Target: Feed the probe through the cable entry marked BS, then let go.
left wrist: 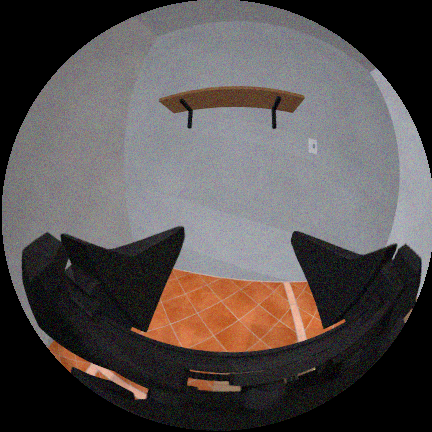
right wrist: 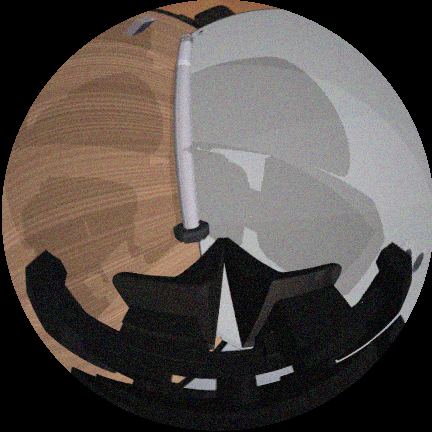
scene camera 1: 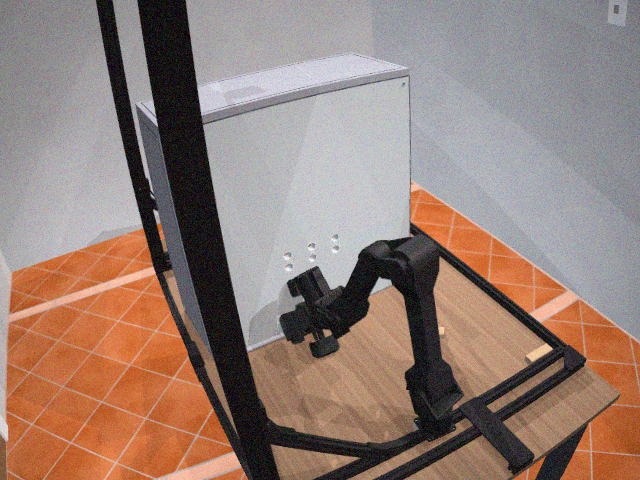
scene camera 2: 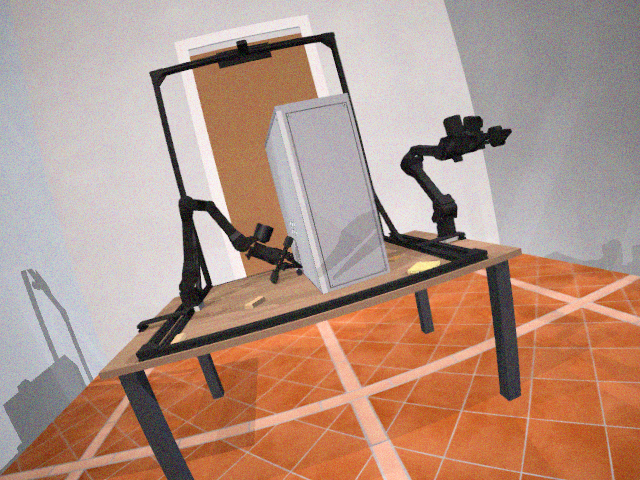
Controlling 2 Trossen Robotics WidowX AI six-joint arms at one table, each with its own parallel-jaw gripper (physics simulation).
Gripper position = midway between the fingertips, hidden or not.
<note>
My left gripper (scene camera 2: 500, 132) is open, holding nothing. The table carries a grey probe (right wrist: 191, 229). Further things: my right gripper (scene camera 1: 303, 315).
My left gripper also shows in the left wrist view (left wrist: 239, 234). My right gripper also shows in the right wrist view (right wrist: 222, 242) and in scene camera 2 (scene camera 2: 302, 267). The left wrist view does not show the grey probe: it is out of frame.
</note>
